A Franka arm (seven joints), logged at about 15 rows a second.
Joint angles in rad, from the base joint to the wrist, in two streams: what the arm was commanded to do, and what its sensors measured. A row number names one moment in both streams.
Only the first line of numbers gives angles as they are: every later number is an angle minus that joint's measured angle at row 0.
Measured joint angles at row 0:
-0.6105 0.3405 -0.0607 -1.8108 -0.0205 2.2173 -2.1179
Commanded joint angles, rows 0 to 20:
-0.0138 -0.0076 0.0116 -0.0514 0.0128 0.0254 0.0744
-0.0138 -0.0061 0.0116 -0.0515 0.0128 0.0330 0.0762
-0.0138 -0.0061 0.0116 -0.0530 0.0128 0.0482 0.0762
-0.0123 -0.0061 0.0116 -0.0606 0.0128 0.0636 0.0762
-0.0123 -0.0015 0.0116 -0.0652 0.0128 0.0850 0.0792
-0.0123 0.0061 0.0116 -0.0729 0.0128 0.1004 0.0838
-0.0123 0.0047 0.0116 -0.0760 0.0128 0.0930 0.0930
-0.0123 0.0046 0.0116 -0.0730 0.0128 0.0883 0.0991
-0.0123 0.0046 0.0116 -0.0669 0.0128 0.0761 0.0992
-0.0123 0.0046 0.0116 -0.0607 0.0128 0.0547 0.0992
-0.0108 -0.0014 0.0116 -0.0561 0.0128 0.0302 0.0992
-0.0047 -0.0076 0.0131 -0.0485 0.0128 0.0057 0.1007
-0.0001 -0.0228 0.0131 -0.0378 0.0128 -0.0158 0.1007
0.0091 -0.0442 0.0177 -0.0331 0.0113 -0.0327 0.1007
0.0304 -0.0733 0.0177 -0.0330 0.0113 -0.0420 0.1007
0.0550 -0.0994 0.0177 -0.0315 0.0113 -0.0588 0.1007
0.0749 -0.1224 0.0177 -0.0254 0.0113 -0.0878 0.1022
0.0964 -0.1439 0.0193 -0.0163 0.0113 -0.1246 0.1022
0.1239 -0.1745 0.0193 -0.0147 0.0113 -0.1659 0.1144
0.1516 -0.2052 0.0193 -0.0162 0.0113 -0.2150 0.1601
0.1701 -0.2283 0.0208 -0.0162 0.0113 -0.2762 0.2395
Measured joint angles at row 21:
0.1279 -0.1655 0.0261 -0.0002 0.0010 -0.1795 0.1461
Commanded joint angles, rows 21 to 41:
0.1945 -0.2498 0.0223 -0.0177 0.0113 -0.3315 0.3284
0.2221 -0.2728 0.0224 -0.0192 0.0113 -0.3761 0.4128
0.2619 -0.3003 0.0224 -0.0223 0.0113 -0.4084 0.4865
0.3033 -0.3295 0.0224 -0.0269 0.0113 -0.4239 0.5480
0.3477 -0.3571 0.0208 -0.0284 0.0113 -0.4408 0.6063
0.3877 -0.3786 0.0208 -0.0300 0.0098 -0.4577 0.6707
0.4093 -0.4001 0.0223 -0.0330 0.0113 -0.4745 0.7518
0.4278 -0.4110 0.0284 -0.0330 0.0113 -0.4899 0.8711
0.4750 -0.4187 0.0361 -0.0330 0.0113 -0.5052 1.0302
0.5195 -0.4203 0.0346 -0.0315 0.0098 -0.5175 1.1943
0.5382 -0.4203 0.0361 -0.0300 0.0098 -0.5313 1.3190
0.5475 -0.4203 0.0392 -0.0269 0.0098 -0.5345 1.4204
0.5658 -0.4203 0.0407 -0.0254 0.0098 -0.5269 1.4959
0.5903 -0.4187 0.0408 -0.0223 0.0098 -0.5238 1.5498
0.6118 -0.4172 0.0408 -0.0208 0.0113 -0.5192 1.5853
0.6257 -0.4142 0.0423 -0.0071 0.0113 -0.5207 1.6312
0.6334 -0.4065 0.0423 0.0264 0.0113 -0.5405 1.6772
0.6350 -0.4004 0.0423 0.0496 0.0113 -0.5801 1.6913
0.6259 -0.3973 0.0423 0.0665 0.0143 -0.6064 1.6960
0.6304 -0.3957 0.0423 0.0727 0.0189 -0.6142 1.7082
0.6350 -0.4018 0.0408 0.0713 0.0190 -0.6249 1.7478
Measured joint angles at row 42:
0.6272 -0.4059 0.0482 0.0412 0.0024 -0.5777 1.6897
